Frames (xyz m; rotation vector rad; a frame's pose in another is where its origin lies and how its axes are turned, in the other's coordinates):
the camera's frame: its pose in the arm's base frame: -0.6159 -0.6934 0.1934 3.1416 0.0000 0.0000
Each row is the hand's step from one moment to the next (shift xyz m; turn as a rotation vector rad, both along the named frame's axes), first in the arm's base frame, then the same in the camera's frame.
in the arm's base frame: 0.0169 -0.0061 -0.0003 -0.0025 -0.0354 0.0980
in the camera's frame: 0.0169 0.0061 0.0003 -0.0025 0.0354 -0.0980
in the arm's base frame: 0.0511 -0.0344 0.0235 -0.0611 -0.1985 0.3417
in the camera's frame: 0.0511 0.0344 -0.0235 -0.0611 0.1985 -0.3417
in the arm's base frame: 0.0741 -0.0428 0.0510 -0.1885 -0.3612 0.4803
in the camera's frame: 0.0741 0.0428 -0.0510 -0.1885 0.3612 -0.4803
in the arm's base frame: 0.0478 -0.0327 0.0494 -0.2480 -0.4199 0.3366
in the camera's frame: 0.0478 0.0327 -0.0494 -0.2480 0.4199 -0.3366
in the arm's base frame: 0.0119 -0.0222 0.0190 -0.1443 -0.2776 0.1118
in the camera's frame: 0.0119 0.0222 -0.0190 -0.1443 0.2776 -0.1118
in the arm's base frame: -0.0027 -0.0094 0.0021 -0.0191 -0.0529 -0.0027
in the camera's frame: -0.0027 0.0094 -0.0021 -0.0191 0.0529 0.0027
